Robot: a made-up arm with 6 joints. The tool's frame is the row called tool. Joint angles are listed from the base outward. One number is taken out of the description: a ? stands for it. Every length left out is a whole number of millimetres.
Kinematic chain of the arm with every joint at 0, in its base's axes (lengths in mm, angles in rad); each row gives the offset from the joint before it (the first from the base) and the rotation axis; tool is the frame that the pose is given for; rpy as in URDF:
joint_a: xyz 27 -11 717 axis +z
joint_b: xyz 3 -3 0 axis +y
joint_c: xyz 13 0 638 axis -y
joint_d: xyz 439 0 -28 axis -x
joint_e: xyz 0 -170 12 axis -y
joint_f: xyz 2 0 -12 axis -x
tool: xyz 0 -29 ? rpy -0.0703 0.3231 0.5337
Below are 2 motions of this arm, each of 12 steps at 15 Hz.
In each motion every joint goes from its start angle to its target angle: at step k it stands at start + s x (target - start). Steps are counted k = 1, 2, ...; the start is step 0. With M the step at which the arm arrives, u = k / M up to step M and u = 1 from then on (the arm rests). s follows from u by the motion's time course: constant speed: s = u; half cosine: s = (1 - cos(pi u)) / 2; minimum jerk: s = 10 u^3 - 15 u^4 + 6 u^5.
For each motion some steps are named. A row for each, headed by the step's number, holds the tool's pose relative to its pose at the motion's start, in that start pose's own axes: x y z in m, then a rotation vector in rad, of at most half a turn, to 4 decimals.
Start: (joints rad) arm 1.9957 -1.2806 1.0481 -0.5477 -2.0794 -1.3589
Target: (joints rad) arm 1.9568 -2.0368 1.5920 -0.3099 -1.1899 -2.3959
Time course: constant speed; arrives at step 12
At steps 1, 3, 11, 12:
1: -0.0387 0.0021 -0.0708 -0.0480 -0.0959 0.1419
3: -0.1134 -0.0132 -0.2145 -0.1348 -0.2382 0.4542
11: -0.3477 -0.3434 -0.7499 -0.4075 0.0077 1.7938
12: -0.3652 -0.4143 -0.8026 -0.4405 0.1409 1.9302

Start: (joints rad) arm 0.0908 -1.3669 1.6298 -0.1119 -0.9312 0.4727
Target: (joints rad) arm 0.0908 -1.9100 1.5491 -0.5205 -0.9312 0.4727
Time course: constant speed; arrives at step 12
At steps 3, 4, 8, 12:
3: -0.1030 0.0251 0.0443 -0.0418 -0.1482 0.0082
4: -0.1376 0.0358 0.0573 -0.0582 -0.1969 0.0117
8: -0.2761 0.0897 0.1003 -0.1351 -0.3866 0.0299
12: -0.4130 0.1610 0.1275 -0.2305 -0.5672 0.0541

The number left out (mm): -29
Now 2 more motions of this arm.
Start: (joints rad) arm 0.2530 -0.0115 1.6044 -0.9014 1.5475 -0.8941
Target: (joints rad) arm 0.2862 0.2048 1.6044 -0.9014 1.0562 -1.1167
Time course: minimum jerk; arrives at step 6
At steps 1, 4, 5, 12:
1: -0.0087 0.0005 0.0033 0.0135 0.0110 -0.0139
4: -0.1856 0.0282 0.0861 0.2885 0.1988 -0.3559
5: -0.2238 0.0390 0.1082 0.3475 0.2293 -0.4463
12: -0.2315 0.0414 0.1128 0.3592 0.2349 -0.4652

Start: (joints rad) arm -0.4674 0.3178 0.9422 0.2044 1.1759 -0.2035
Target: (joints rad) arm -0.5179 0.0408 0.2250 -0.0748 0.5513 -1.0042
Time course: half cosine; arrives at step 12
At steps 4, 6, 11, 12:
4: -0.0404 0.0309 0.0036 0.3483 0.0875 -0.0143
6: -0.0860 0.0681 0.0209 0.6953 0.1602 -0.0815
11: -0.1788 0.1489 0.0930 1.3280 0.2536 -0.3699
12: -0.1820 0.1518 0.0964 1.3487 0.2556 -0.3841

